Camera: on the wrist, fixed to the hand. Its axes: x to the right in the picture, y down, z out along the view.
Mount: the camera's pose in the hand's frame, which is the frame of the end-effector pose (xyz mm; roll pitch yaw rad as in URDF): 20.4 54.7 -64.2 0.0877 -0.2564 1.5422
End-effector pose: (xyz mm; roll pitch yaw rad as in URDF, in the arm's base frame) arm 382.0 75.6 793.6 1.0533 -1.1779 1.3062
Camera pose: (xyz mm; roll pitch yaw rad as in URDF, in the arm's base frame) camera 300.3 90.7 818.5 -1.3826 -0.4064 -2.1200
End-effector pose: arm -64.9 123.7 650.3 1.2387 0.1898 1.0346
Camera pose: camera -119.2 186.0 676.7 1.3200 -1.3407 1.3720
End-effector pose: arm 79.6 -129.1 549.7 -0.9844 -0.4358 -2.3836
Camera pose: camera 25.4 -148.5 484.8 -0.4946 0.6326 -1.2017
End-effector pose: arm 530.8 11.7 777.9 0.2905 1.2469 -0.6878
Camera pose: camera 547.2 89.9 744.0 1.3732 -0.1397 0.3517
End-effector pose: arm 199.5 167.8 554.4 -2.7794 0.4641 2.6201
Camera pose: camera 204.7 250.0 581.6 2.6856 0.5596 0.7686
